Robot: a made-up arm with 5 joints.
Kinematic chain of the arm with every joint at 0, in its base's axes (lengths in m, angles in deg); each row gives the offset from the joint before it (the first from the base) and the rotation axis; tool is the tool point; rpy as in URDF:
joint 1: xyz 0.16 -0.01 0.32 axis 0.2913 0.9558 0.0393
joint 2: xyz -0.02 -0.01 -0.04 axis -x
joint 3: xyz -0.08 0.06 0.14 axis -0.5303 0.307 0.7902
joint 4: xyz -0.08 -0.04 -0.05 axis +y
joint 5: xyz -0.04 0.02 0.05 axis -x
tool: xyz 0 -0.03 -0.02 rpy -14.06 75.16 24.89
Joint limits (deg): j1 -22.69..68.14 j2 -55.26..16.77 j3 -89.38..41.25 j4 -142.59..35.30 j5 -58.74..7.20
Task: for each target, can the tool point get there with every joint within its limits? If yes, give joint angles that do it. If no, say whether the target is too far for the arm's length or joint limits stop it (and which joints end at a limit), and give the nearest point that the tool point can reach.
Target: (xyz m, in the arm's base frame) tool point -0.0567 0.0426 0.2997
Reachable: yes | joints -7.68 8.08 -13.71 -53.08 -26.16
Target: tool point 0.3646 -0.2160 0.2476
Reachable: no: joint limits stop it (at a limit: joint 1, joint 2, joint 3, joint 4, joint 5) | nearest point 0.2369 -0.0494 0.4232 | short by 0.274 m
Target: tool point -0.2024 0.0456 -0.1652
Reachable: no: too far | nearest point -0.0241 0.0736 0.2037 | short by 0.411 m
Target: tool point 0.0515 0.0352 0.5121
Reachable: yes | joints 33.10 -31.60 -58.35 -19.58 -15.19
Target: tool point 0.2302 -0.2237 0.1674
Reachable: no: joint limits stop it (at a limit: joint 1, joint 2, joint 3, joint 4, joint 5) | nearest point 0.0421 -0.1252 0.2471 | short by 0.227 m
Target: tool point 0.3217 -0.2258 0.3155
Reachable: no: joint limits stop it (at a limit: joint 1, joint 3, joint 4, joint 5) | nearest point 0.1793 -0.1817 0.4552 | short by 0.204 m
